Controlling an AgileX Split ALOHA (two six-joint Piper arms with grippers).
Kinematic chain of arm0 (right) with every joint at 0, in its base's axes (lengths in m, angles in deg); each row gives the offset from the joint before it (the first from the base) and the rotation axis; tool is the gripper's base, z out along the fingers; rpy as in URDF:
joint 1: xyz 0 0 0.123 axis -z
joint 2: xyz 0 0 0 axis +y
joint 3: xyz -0.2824 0 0.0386 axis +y
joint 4: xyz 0.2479 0 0.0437 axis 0.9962 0 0.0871
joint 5: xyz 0 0 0 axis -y
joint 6: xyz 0.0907 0 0.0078 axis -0.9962 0 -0.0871
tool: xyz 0 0 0 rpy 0 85 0
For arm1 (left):
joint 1: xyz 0 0 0.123 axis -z
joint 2: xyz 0 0 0 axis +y
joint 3: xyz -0.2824 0 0.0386 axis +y
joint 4: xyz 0.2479 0 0.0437 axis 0.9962 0 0.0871
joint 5: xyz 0 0 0 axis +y
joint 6: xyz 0.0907 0 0.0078 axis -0.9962 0 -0.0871
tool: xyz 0 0 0 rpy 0 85 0
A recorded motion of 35 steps. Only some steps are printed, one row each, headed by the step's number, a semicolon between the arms.
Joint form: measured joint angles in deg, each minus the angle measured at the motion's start. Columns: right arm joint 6, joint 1, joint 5, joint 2, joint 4, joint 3; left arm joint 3, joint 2, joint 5, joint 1, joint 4, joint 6.
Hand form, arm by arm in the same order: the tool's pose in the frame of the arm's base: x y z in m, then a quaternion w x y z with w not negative. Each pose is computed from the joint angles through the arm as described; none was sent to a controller.
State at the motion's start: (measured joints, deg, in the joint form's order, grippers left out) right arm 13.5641 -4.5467 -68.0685 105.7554 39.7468 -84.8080; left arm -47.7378 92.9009 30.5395 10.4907 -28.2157 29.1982
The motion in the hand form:
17: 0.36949 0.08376 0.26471 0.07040 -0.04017 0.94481 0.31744; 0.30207 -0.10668 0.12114 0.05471 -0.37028 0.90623 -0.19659
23: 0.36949 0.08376 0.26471 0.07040 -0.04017 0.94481 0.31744; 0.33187 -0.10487 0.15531 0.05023 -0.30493 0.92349 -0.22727
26: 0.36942 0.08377 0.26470 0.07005 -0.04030 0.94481 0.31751; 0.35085 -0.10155 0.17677 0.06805 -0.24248 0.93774 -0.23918
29: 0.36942 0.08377 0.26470 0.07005 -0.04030 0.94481 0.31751; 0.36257 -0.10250 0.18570 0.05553 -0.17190 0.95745 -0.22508
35: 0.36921 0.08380 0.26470 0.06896 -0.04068 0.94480 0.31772; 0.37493 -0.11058 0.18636 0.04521 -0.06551 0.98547 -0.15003
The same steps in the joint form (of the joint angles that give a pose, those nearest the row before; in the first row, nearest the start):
17: 0.00 0.00 -0.47 0.00 0.00 0.00; -2.58 12.92 -6.21 5.06 -7.19 0.22
23: 0.00 0.00 -0.47 0.00 0.00 0.00; -12.32 13.02 4.55 2.09 -6.75 -6.56
26: 0.00 0.00 -0.51 0.00 0.00 0.00; -18.64 13.58 9.62 0.47 -5.90 -12.84
29: 0.00 0.00 -0.51 0.00 0.00 0.00; -24.50 15.63 16.39 0.15 -2.30 -17.03
35: 0.00 0.00 -0.65 0.00 0.00 0.00; -31.81 19.30 23.10 2.49 9.53 -18.60

